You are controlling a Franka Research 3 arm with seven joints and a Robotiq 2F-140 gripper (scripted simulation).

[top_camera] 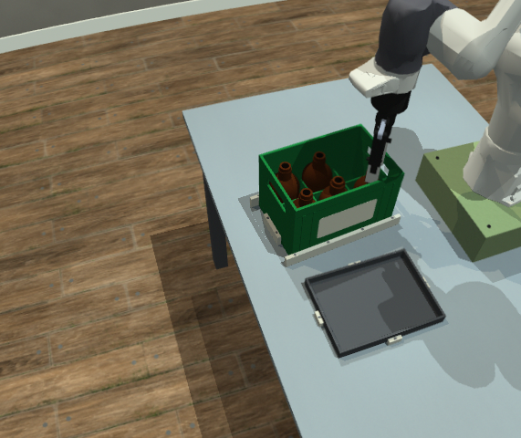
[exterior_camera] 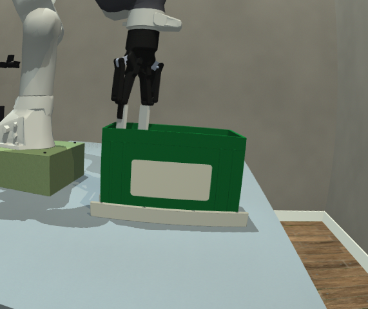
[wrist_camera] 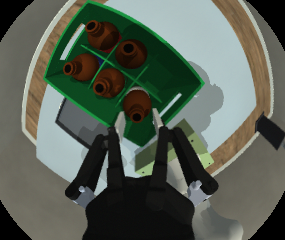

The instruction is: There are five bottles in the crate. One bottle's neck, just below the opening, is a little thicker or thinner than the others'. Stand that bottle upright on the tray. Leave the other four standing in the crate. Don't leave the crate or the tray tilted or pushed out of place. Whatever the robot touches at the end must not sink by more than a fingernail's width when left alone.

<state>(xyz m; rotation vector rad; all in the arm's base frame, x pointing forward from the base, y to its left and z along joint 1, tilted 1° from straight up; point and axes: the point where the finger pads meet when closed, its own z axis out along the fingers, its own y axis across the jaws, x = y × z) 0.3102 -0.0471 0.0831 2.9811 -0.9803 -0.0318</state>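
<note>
My hand is 10 cm short of the green crate, 3 cm to the left of it and 10 cm above it. The rest, counted from my hand: dark tray (8 cm ahead, 24 cm to the left, 17 cm below); bottle (11 cm ahead, 7 cm to the right, 10 cm below).
</note>
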